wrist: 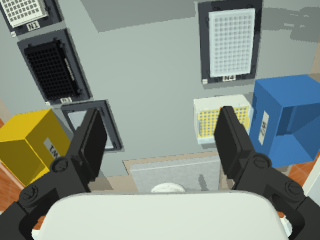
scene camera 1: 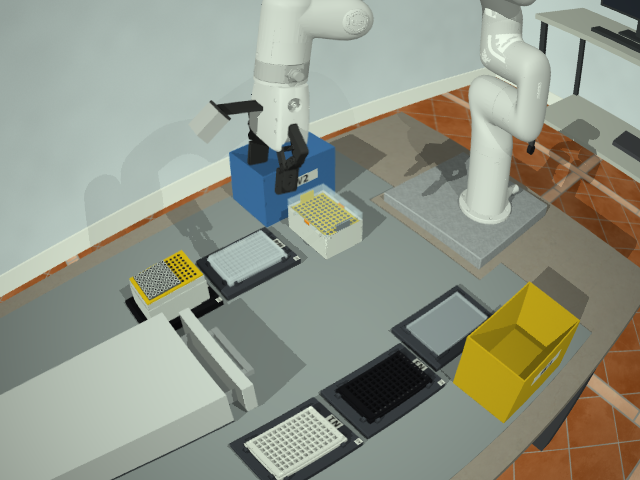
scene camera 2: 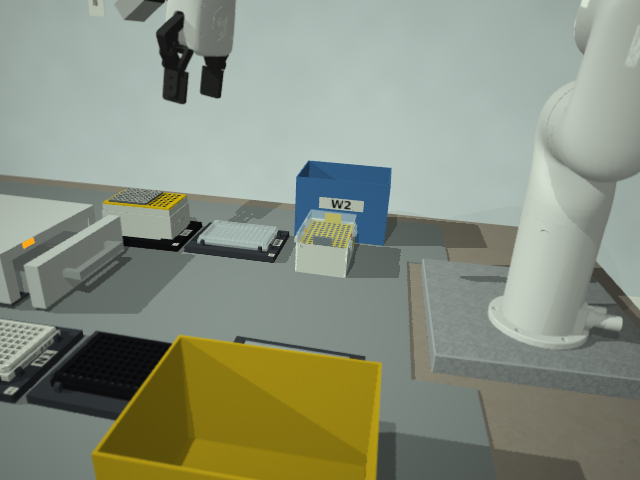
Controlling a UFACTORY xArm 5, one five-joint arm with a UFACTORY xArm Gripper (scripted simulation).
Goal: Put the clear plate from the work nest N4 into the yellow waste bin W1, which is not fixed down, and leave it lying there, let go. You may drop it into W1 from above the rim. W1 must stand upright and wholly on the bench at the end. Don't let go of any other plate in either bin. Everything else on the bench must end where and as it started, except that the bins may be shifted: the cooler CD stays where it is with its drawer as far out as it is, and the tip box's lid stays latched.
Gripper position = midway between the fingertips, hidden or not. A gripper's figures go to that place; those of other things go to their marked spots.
Labels:
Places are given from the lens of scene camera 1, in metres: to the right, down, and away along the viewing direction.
my gripper [scene camera 1: 270, 176]: -0.07, -0.09, 0.86
clear plate [scene camera 1: 251, 252]: -0.12, 0.02, 1.11

